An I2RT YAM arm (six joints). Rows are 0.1 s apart.
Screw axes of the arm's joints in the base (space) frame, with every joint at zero. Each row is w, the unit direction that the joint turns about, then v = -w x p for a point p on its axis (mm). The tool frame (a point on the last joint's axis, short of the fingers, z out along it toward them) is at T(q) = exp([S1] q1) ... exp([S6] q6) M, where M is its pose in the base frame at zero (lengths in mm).
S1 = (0, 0, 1, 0.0, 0.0, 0.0)
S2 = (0, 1, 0, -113.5, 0.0, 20.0)
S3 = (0, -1, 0, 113.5, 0.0, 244.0)
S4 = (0, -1, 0, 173.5, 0.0, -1.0)
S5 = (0, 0, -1, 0.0, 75.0, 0.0)
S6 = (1, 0, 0, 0.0, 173.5, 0.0)
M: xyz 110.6 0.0 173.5 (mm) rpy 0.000 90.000 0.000 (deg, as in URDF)
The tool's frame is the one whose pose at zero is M.
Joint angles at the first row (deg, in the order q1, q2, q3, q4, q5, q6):
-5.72, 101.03, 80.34, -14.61, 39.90, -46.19
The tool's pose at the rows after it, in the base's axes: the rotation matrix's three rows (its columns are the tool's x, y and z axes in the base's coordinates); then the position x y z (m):
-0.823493, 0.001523, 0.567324; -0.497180, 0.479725, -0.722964; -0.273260, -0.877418, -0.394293; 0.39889, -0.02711, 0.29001
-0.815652, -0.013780, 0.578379; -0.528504, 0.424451, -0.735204; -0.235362, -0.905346, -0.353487; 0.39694, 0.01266, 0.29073
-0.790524, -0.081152, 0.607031; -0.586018, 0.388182, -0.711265; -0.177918, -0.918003, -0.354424; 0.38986, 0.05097, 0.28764
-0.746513, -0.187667, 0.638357; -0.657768, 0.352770, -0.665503; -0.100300, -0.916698, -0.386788; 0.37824, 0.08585, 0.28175
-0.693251, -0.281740, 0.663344; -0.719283, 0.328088, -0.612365; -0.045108, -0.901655, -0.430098; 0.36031, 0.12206, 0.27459
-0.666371, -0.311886, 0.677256; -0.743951, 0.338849, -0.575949; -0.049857, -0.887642, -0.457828; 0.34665, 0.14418, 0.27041
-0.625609, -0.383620, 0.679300; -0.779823, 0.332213, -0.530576; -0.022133, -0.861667, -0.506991; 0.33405, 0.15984, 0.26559
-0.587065, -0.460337, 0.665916; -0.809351, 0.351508, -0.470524; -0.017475, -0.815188, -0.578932; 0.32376, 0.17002, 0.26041
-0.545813, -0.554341, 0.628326; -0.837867, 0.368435, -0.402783; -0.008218, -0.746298, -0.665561; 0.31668, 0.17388, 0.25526
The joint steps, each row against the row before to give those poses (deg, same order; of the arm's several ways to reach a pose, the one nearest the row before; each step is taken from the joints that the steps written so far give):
5.51, -0.76, 0.00, -0.13, 6.23, 0.00
6.10, 0.02, 0.00, -0.57, 6.12, -0.03
5.81, 0.00, 0.00, -2.95, 2.80, 0.03
5.43, 0.00, 0.00, -4.83, 0.43, 0.02
6.01, 0.00, 0.00, -6.30, -0.02, 2.84
3.91, 0.00, -0.01, -3.95, -0.28, 4.30
2.93, 0.00, 0.00, -4.18, -2.14, 1.90
1.92, 0.00, -0.02, -3.82, -4.33, 2.30
0.70, 0.00, 0.00, -3.54, -6.03, 0.77

